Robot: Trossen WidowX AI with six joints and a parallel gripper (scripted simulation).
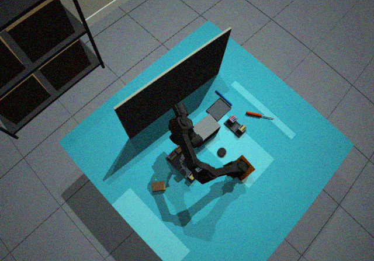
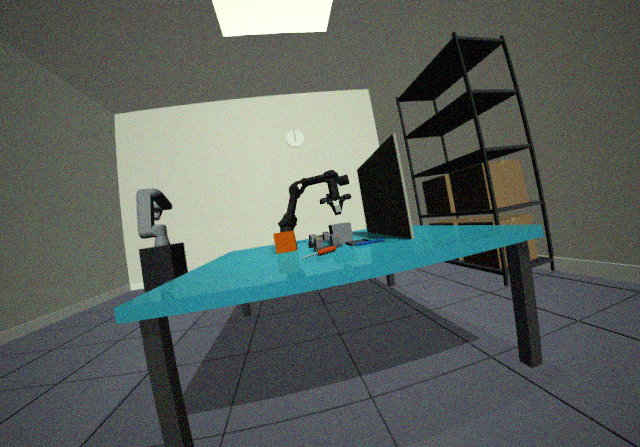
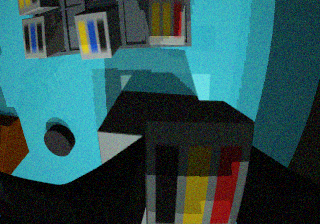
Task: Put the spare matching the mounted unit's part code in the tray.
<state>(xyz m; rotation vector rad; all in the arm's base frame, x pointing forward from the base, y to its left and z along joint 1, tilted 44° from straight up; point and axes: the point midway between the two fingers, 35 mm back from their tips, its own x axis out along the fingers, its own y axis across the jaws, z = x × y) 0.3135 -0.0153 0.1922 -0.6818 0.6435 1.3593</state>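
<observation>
The grey tray is 30 cm to the right of my gripper tip, 16 cm below it and 1 cm ahead of it. Also, from my gripper tip: beige panel 21 cm ahead, 14 cm to the right, 6 cm above; then grey spare 3 cm above; then brown cardboard box 28 cm to the left, 15 cm below, 8 cm behind.
</observation>
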